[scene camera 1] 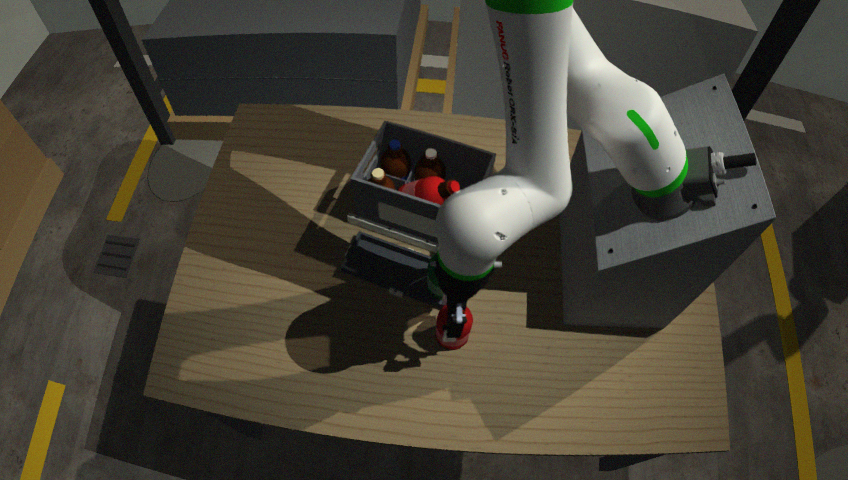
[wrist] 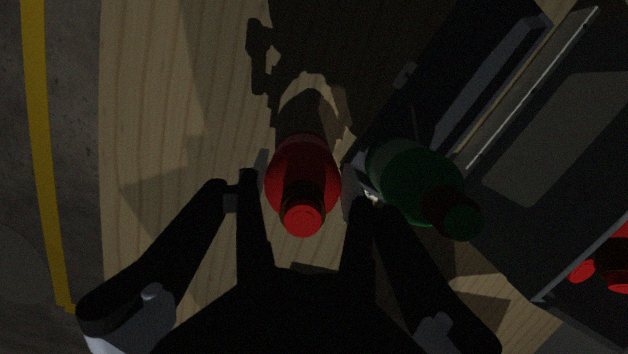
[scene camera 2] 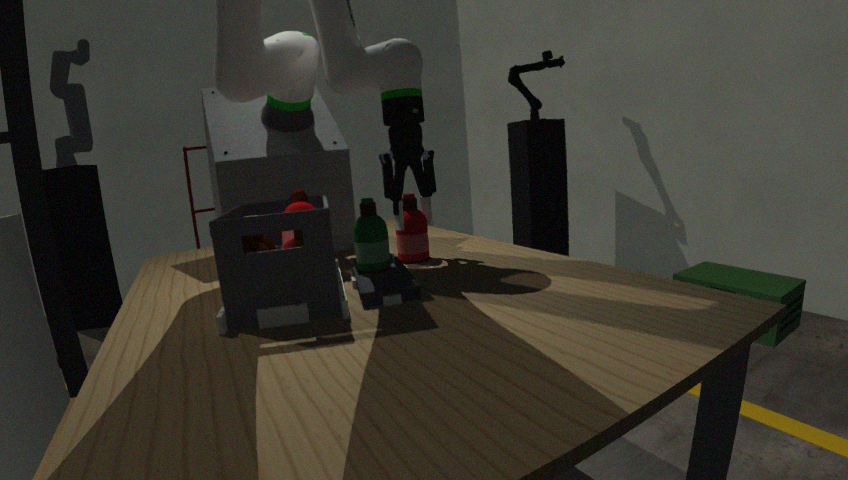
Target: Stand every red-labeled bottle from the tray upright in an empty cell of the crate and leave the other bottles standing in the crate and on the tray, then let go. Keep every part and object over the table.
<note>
I see my gripper and a green bottle.
My gripper is seen too in scene camera 1 and in the wrist view.
</note>
